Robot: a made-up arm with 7 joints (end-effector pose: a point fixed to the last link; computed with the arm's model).
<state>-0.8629 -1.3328 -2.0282 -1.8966 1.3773 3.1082 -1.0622</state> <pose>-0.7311 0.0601 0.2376 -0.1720 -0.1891 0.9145 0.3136</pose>
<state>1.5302 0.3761 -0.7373 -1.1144 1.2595 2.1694 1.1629</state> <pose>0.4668 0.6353 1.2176 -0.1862 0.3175 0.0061 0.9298</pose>
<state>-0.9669 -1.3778 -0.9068 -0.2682 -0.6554 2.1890 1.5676</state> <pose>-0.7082 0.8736 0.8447 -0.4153 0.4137 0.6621 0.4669</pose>
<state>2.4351 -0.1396 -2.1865 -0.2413 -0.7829 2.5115 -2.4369</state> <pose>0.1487 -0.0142 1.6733 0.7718 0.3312 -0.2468 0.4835</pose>
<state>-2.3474 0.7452 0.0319 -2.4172 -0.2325 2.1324 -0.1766</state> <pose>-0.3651 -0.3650 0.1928 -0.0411 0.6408 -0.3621 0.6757</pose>
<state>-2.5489 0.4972 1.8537 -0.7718 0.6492 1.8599 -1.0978</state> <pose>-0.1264 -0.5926 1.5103 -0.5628 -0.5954 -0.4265 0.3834</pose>
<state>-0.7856 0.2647 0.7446 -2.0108 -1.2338 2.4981 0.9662</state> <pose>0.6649 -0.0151 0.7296 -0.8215 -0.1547 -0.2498 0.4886</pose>
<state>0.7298 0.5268 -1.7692 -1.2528 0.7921 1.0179 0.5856</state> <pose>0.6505 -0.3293 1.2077 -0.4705 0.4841 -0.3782 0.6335</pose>
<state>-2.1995 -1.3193 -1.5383 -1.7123 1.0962 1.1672 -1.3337</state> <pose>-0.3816 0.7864 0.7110 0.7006 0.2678 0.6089 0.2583</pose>
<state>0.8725 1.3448 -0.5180 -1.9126 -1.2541 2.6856 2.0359</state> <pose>0.4948 0.2041 0.0129 -0.9095 -0.1391 -0.1887 0.3432</pose>
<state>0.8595 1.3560 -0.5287 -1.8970 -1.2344 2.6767 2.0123</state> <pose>0.5077 0.1953 0.0098 -0.9129 -0.1361 -0.1919 0.3335</pose>
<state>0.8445 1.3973 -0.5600 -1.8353 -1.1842 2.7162 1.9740</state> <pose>0.5396 0.1908 0.0028 -0.9086 -0.1334 -0.2005 0.3414</pose>
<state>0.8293 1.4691 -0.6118 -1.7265 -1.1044 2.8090 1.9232</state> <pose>0.5867 0.1927 -0.0062 -0.8931 -0.1388 -0.2121 0.3716</pose>
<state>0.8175 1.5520 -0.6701 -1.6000 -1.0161 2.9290 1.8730</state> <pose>0.6312 0.2020 -0.0137 -0.8679 -0.1577 -0.2194 0.4168</pose>
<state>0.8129 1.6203 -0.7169 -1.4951 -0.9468 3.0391 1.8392</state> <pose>0.6584 0.2162 -0.0185 -0.8400 -0.1822 -0.2185 0.4620</pose>
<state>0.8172 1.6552 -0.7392 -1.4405 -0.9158 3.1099 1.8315</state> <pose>0.6660 0.2303 -0.0201 -0.8195 -0.1983 -0.2135 0.4935</pose>
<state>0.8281 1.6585 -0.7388 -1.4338 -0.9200 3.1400 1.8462</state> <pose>0.6609 0.2411 -0.0189 -0.8099 -0.2017 -0.2095 0.5094</pose>
